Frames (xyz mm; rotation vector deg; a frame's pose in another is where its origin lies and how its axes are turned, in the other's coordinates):
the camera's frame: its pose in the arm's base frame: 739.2 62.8 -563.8 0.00 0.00 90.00
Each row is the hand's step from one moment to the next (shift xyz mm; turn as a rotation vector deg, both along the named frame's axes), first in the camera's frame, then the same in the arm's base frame.
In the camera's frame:
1: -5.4 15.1 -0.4 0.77 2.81 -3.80
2: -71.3 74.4 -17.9 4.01 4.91 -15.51
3: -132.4 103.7 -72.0 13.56 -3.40 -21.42
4: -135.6 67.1 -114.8 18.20 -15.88 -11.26
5: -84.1 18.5 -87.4 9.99 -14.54 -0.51
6: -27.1 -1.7 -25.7 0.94 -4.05 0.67
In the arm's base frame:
1: -15.1 -5.4 -0.4 -2.81 0.77 -3.80
2: -74.4 -71.3 -17.9 -4.91 4.01 -15.51
3: -103.7 -132.4 -72.0 3.40 13.56 -21.42
4: -67.1 -135.6 -114.8 15.88 18.20 -11.26
5: -18.5 -84.1 -87.4 14.54 9.99 -0.51
6: 1.7 -27.1 -25.7 4.05 0.94 0.67

